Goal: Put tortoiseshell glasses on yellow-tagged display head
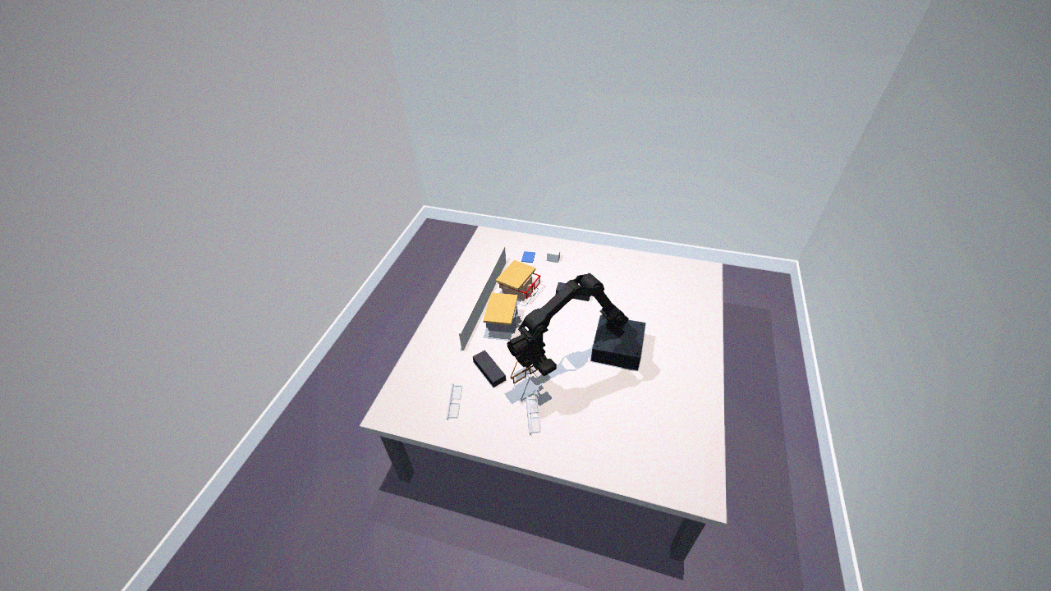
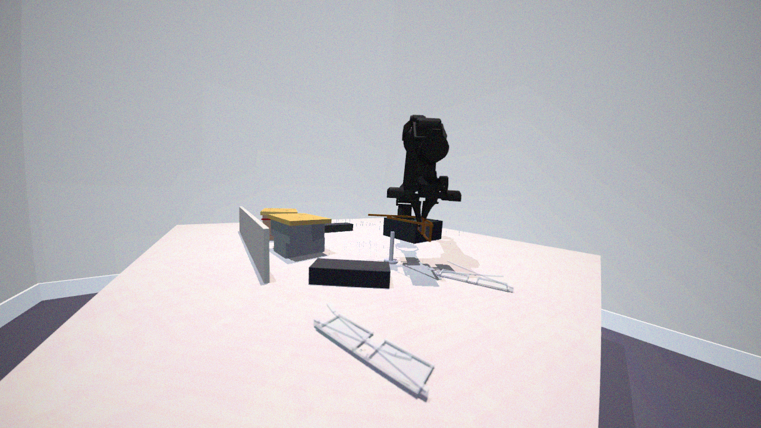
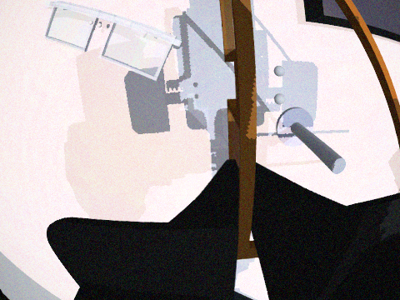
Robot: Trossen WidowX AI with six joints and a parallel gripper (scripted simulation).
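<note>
The thin post is 40 mm ahead of my gripper tip, 60 mm to the right of it and 80 mm below it. From my gripper tip the other things lie so: blue tag (200 mm ahead, 770 mm to the right, 100 mm below); then grey wall panel (330 mm ahead, 410 mm to the right, 50 mm below); then grey display head (190 mm ahead, 290 mm to the right, 50 mm below).
</note>
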